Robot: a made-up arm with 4 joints.
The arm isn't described. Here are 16 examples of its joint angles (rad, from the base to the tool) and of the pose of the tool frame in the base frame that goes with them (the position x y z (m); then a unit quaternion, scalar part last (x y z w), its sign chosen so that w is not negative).
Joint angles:
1: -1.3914 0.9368 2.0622 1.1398
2: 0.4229 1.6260 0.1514 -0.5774
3: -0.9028 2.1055 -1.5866 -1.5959
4: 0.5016 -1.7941 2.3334 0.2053
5: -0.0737 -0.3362 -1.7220 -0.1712
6: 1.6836 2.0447 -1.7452 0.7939
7: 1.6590 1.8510 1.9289 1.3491
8: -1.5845 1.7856 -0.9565 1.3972
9: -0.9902 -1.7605 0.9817 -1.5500
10: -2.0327 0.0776 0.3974 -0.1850
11: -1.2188 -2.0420 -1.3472 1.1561
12: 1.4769 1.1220 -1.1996 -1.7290
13: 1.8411 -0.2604 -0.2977 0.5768
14: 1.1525 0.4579 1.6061 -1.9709
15: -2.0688 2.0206 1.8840 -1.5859
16: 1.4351 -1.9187 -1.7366 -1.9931
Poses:
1: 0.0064 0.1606 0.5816 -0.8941 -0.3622 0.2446 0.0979
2: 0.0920 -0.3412 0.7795 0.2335 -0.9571 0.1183 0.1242
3: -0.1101 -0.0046 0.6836 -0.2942 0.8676 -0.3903 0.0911
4: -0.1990 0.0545 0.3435 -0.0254 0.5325 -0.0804 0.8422
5: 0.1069 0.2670 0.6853 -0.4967 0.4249 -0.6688 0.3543
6: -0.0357 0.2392 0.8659 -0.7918 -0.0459 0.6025 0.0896
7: -0.0726 -0.1412 0.4883 0.2007 -0.5403 -0.3293 0.7479
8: -0.1037 0.0535 0.0216 0.3113 -0.3821 -0.4394 0.7510
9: -0.0718 0.4180 1.0476 -0.9109 -0.3033 0.2686 0.0777
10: 0.4299 -0.0896 0.7765 -0.7034 0.2411 0.3103 0.5923
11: -0.3110 0.1276 1.0157 -0.2969 0.5154 -0.4278 0.6806
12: -0.0509 0.2259 0.6522 0.7331 -0.0373 0.6551 0.1790
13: 0.3620 -0.2268 0.2295 0.1550 0.1595 0.5123 0.8295
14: 0.3612 -0.3658 0.7118 -0.2179 0.9517 0.2003 0.0817
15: -0.1902 0.4879 0.3555 0.5888 -0.2093 0.7732 0.1077
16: 0.1679 0.0949 0.4148 -0.5870 -0.2356 0.6674 0.3930
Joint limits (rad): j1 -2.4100..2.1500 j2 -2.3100..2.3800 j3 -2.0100..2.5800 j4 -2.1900..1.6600
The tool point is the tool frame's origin. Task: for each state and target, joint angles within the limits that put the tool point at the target. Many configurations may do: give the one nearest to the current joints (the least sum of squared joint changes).
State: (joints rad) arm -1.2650 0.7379 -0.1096 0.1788
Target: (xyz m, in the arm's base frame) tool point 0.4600 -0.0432 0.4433
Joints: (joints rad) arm -1.0679 0.6986 -0.3607 0.3750
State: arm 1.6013 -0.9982 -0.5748 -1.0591
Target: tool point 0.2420 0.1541 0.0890
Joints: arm 1.6322 -0.8951 0.0507 -1.2149
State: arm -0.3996 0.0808 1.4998 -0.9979
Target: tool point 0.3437 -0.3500 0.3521
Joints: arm -0.0476 0.8639 1.3802 -1.2427
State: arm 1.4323 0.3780 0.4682 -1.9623
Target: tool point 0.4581 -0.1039 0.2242
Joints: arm 2.0526 -0.4121 0.5096 -1.3432
